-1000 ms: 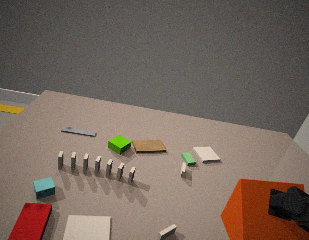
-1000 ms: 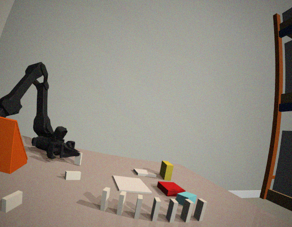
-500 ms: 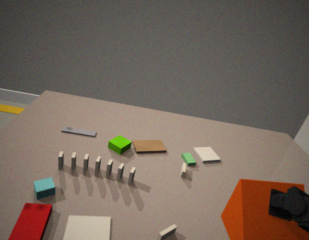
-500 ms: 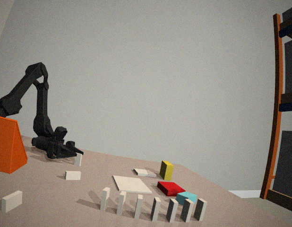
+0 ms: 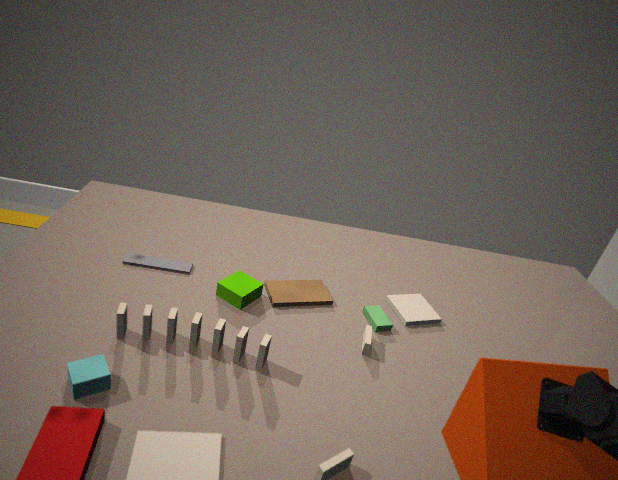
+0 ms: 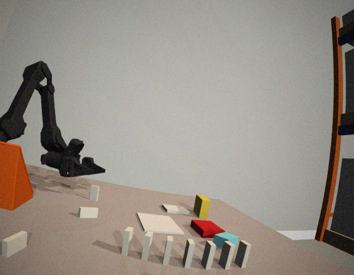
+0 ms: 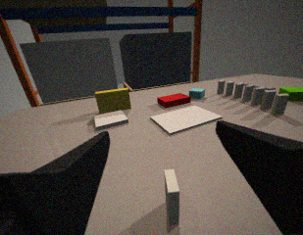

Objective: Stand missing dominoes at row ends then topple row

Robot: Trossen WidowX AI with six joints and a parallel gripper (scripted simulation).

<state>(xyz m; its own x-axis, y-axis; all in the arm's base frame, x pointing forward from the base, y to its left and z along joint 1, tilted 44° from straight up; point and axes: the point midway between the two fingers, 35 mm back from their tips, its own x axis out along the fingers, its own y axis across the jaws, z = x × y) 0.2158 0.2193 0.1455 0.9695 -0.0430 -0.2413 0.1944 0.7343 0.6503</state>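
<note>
Right now my gripper tip is 510 mm to the left of the light green piece, 90 mm above it and 60 mm past it. Round my gripper tip: white sheet: 200 mm ahead, 120 mm to the right, 100 mm below; yellow block: 360 mm ahead, 70 mm below, 50 mm to the left; red block: 330 mm ahead, 150 mm to the right, 90 mm below.
</note>
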